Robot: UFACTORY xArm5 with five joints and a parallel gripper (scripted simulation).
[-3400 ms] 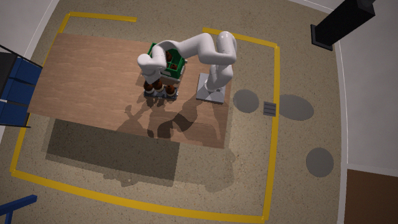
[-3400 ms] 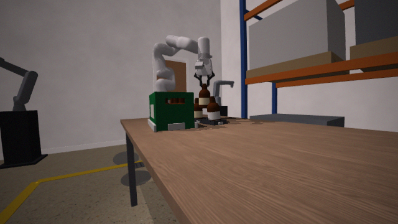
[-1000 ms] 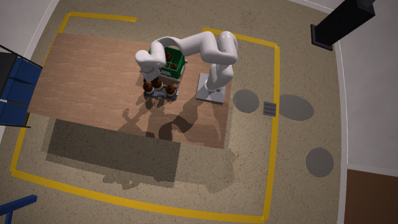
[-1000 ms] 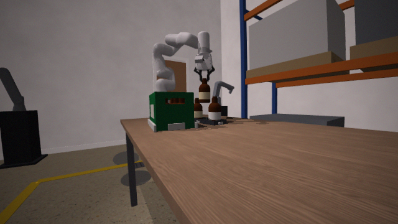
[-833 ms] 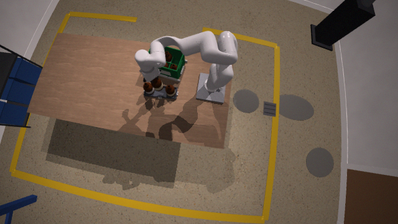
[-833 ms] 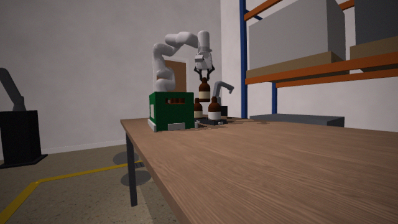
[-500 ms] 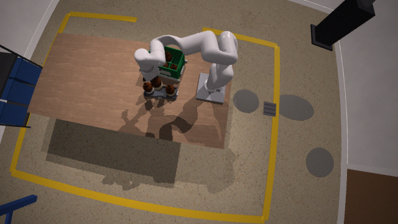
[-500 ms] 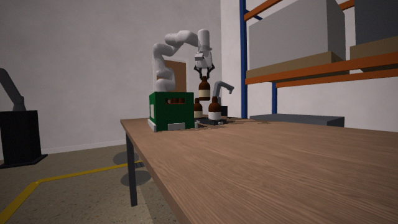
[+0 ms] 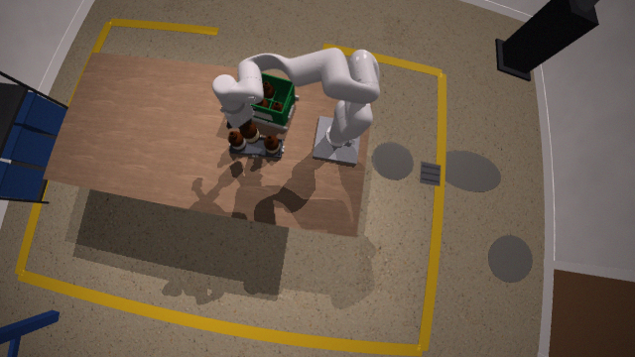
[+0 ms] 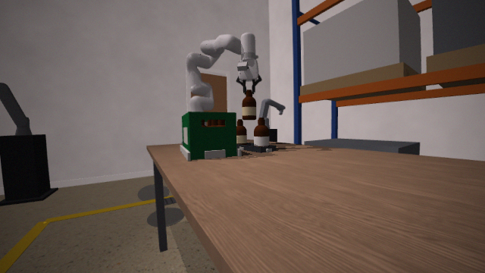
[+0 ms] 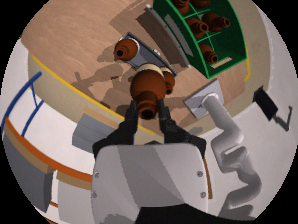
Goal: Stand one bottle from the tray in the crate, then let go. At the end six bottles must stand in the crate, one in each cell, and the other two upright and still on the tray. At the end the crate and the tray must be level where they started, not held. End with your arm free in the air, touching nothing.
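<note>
Right now my hand is 8 cm above the bottle. Also, from my hand: tray (30 cm below); green crate (24 cm to the right, 22 cm below, 1 cm ahead).
</note>
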